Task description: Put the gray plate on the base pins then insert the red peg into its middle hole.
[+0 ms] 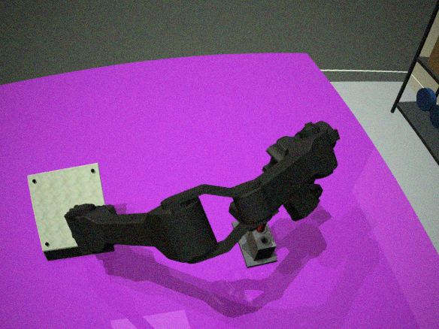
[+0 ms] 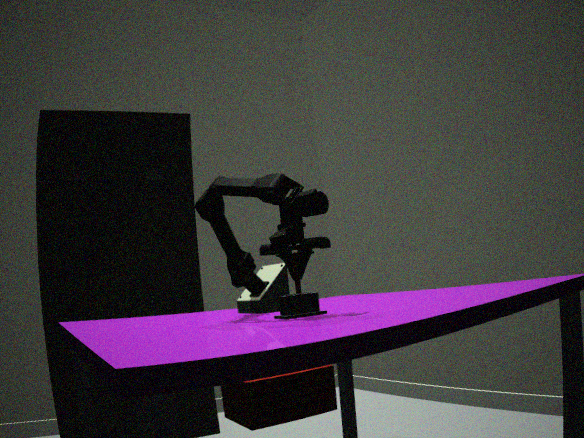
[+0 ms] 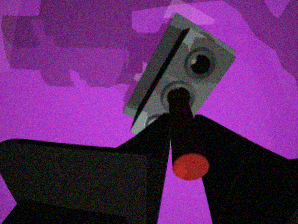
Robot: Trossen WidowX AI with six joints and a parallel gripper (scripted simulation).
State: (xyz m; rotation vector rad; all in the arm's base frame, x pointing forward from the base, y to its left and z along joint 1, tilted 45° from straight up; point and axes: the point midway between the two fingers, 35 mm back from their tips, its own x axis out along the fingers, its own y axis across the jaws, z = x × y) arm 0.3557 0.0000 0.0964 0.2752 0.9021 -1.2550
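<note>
Now: gripper tip right at the red peg. Round my gripper tip: flat base: 90 mm below; then gray plate: 50 mm below.
</note>
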